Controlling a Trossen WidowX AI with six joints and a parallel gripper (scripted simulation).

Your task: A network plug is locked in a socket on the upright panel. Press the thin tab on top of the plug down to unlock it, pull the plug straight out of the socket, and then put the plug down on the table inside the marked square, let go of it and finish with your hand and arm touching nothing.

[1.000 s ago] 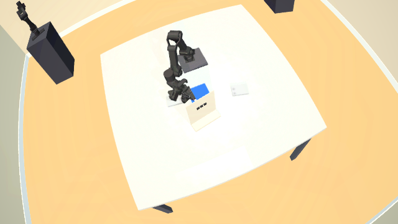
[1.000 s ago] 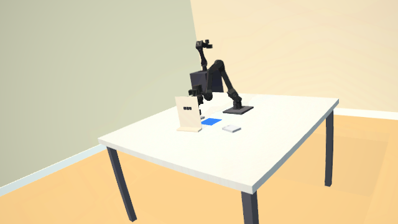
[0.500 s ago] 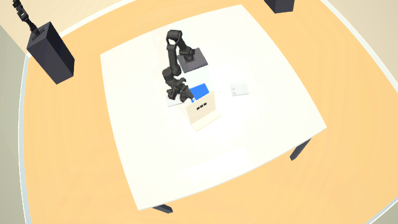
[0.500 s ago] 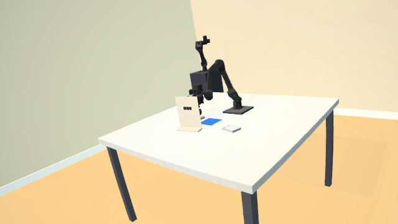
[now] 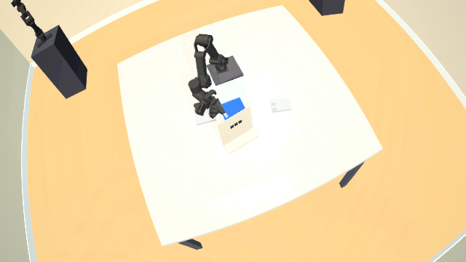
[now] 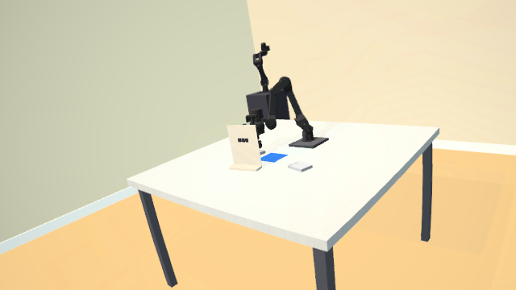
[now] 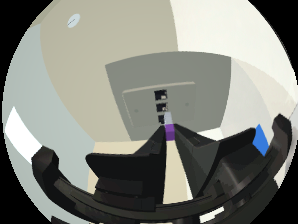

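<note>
The blue marked square lies 9 cm behind my gripper tip, 5 cm to the left of it and 14 cm below it. Round my gripper tip: purple plug: 1 cm ahead; beige upright panel: 7 cm ahead, 3 cm to the left, 4 cm below.
</note>
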